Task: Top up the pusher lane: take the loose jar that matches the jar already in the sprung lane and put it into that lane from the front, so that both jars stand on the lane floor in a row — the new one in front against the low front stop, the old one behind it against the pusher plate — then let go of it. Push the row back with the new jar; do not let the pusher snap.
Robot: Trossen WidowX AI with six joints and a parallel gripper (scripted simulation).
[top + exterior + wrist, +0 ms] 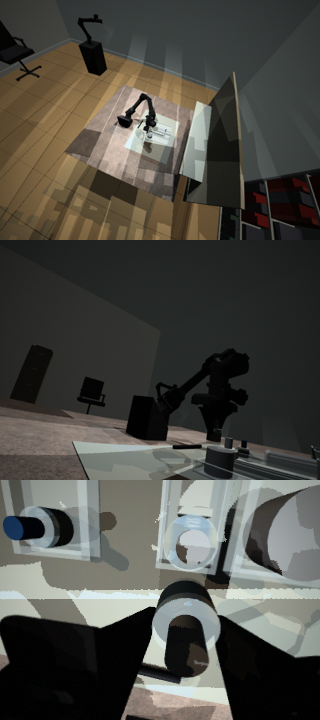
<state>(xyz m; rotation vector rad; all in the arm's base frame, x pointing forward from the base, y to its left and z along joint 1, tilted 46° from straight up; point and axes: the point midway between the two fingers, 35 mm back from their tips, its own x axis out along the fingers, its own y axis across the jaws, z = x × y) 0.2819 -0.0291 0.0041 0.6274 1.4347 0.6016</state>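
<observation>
Right now the pale mat is 110 mm ahead of my gripper tip, 10 mm to the right of it and 70 mm below it. Also, from my gripper tip: clear lane (190 mm ahead, 30 mm to the left, 50 mm below); then thin dark rod (120 mm behind, 60 mm to the left, 70 mm below).
</observation>
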